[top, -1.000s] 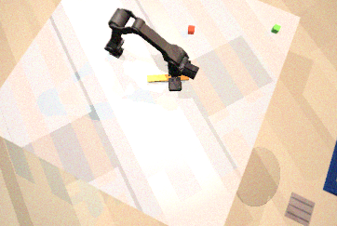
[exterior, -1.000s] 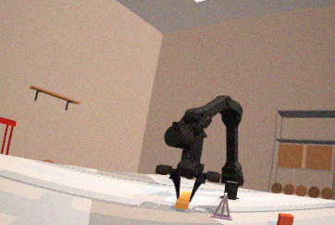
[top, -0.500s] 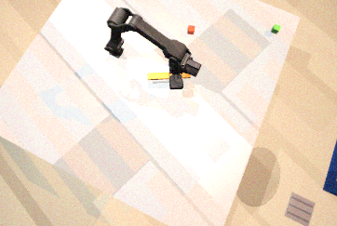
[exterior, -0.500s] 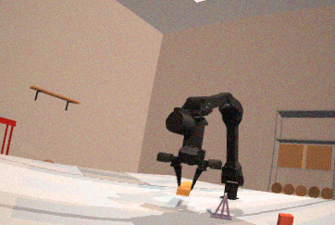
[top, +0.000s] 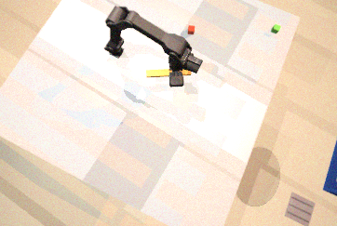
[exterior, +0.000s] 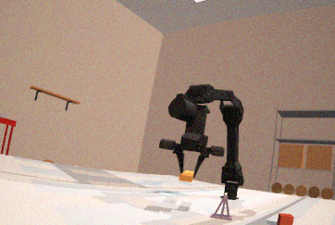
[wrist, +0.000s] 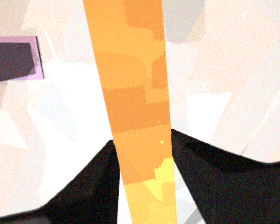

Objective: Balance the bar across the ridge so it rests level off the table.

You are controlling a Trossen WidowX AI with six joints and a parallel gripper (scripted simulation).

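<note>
My gripper tip is 20 mm past the orange bar and 10 mm to the left of it. From my gripper tip the other things lie so: red block 30 mm behind, 290 mm to the left, 80 mm below; then green cube 390 mm ahead, 510 mm to the left, 80 mm below.
</note>
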